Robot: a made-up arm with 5 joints.
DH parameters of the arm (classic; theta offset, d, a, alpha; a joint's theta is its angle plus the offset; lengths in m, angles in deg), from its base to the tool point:
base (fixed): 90 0.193 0 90
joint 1: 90 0.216 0.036 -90
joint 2: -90 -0.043 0.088 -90
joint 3: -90 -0.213 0.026 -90
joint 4: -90 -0.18 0.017 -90
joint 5: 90 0.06 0.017 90
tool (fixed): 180 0.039 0 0
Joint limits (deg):
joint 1: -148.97..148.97
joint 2: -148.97..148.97
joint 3: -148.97..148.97
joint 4: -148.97..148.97
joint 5: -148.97..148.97
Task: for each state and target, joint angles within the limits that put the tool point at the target. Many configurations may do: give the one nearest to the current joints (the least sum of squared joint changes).
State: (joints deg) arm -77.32 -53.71 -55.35 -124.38 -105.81
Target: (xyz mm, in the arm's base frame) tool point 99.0 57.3 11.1
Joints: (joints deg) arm -44.81 -52.95 -56.89 -116.34 -108.32
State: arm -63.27 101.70 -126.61 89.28 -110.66
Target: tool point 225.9 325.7 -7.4
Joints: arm -92.57 148.97 -138.26 68.29 -107.41
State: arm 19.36 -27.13 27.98 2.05 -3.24
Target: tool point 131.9 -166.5 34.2
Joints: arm 4.93 -35.62 49.95 28.27 10.04
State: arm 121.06 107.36 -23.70 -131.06 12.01
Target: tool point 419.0 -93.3 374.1
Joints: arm 112.16 99.60 -35.02 -128.19 14.15
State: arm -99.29 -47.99 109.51 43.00 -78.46
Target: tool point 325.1 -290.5 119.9
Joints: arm -77.69 -30.40 135.69 53.85 -69.90
